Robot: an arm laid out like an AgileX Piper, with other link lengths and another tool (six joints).
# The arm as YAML. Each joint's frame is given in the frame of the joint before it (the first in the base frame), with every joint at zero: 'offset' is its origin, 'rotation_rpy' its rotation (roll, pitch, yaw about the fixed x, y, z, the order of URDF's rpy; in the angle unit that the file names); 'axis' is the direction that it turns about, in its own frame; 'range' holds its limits. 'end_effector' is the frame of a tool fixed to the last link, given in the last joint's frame.
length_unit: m
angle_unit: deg
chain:
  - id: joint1
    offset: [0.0, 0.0, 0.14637]
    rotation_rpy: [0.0, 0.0, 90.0]
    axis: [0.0, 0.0, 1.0]
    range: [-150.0, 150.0]
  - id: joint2
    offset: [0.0, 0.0, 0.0]
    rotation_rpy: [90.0, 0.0, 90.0]
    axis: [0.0, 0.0, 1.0]
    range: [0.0, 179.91]
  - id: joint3
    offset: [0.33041, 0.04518, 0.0]
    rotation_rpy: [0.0, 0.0, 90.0]
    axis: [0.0, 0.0, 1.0]
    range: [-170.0, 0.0]
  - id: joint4
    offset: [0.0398, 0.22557, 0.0]
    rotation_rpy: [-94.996, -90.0, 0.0]
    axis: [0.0, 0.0, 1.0]
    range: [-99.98, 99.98]
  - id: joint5
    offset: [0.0, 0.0, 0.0]
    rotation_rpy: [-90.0, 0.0, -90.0]
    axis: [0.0, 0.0, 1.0]
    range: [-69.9, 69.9]
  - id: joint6
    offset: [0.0, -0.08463, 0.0]
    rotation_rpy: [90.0, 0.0, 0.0]
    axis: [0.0, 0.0, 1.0]
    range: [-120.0, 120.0]
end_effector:
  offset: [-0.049, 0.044, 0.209]
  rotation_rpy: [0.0, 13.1, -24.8]
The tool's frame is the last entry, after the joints.
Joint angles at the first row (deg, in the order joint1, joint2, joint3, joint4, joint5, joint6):
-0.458 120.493 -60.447 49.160 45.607 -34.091
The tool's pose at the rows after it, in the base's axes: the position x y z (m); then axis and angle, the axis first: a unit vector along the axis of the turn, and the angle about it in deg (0 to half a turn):
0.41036, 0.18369, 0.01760, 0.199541, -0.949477, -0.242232, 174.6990
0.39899, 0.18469, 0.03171, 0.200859, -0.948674, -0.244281, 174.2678
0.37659, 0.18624, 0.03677, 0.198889, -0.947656, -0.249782, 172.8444
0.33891, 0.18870, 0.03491, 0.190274, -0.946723, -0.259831, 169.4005
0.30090, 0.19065, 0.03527, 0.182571, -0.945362, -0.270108, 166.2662
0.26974, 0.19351, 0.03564, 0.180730, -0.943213, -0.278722, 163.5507
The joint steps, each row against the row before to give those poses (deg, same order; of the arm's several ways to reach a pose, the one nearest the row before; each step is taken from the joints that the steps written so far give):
-0.001 -2.178 0.000 -2.808 0.345 2.407
0.001 -2.864 1.203 -1.317 1.660 1.776
0.000 -2.637 3.610 -0.058 0.631 0.230
0.172 -2.749 5.788 0.058 0.573 0.571
0.000 -2.979 5.843 0.172 0.629 0.230
0.173 -2.064 4.298 -0.058 0.804 0.058

